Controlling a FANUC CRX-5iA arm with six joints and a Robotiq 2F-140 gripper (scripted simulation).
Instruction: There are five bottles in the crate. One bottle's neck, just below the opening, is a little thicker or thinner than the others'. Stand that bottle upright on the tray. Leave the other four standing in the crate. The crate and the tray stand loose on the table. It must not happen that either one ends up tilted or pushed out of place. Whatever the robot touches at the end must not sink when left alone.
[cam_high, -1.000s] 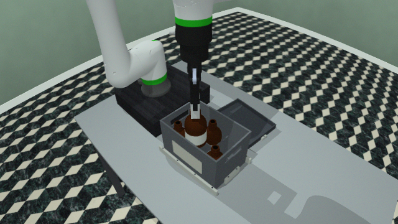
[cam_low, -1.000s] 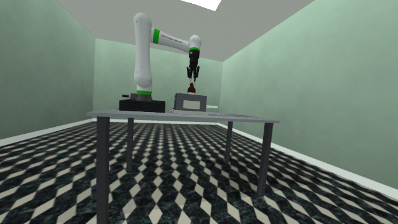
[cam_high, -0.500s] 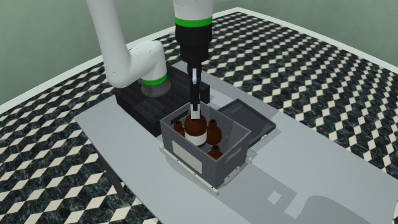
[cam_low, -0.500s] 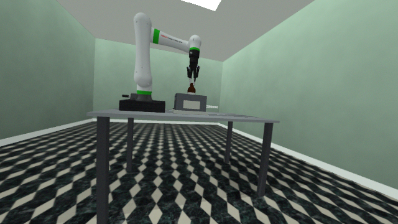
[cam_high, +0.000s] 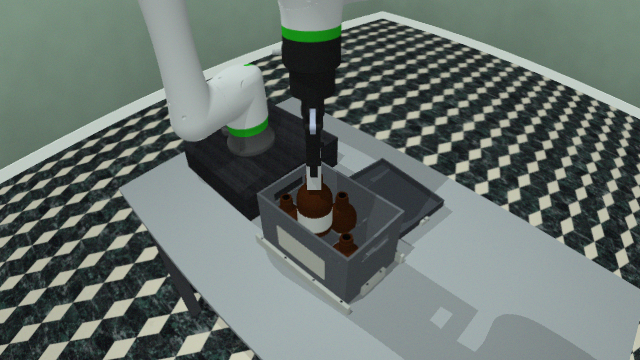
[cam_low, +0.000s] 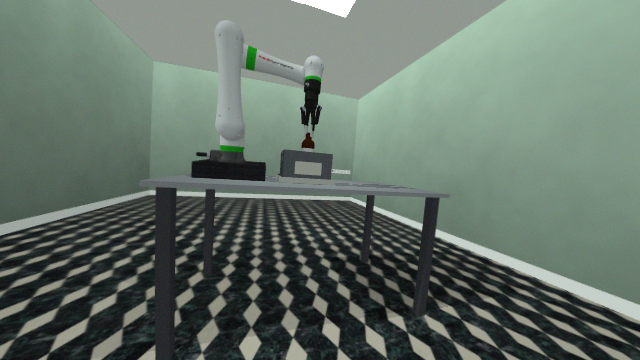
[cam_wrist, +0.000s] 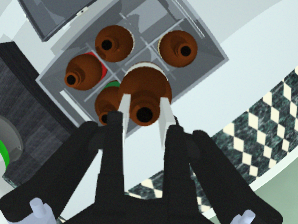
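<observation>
The brown bottle is 90 mm below my hand. From my hand the other things lie so: glass bottle 100 mm behind, 70 mm to the left, 210 mm below; then crate 10 mm behind, 40 mm to the left, 210 mm below; then dark grey tray 60 mm behind, 300 mm to the left, 280 mm below.
</observation>
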